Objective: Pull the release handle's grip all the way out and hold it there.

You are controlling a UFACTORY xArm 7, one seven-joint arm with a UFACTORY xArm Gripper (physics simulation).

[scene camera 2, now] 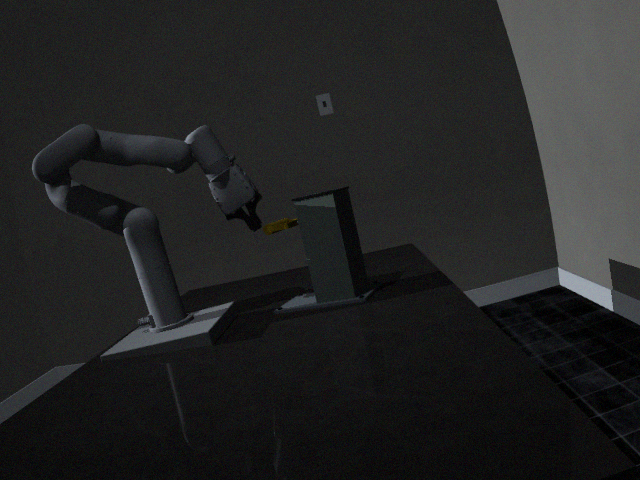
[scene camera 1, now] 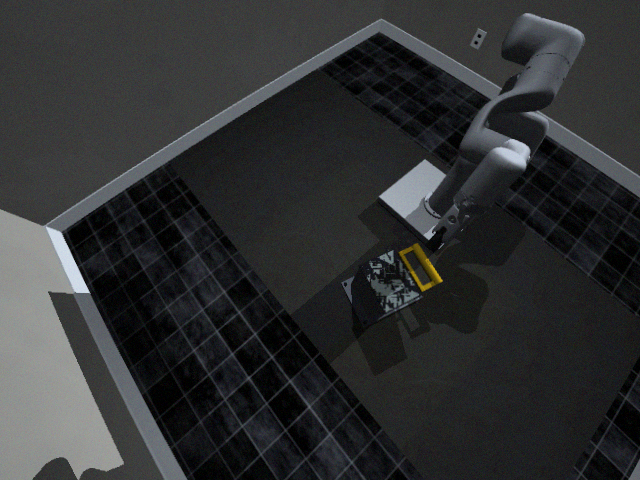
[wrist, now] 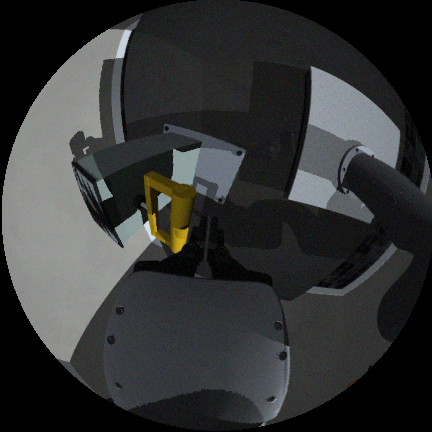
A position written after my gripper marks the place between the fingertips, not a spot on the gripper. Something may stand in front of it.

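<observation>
From the wrist I can see a base plate [wrist: 218, 161], and my gripper [wrist: 208, 226] is there in the same view.
</observation>
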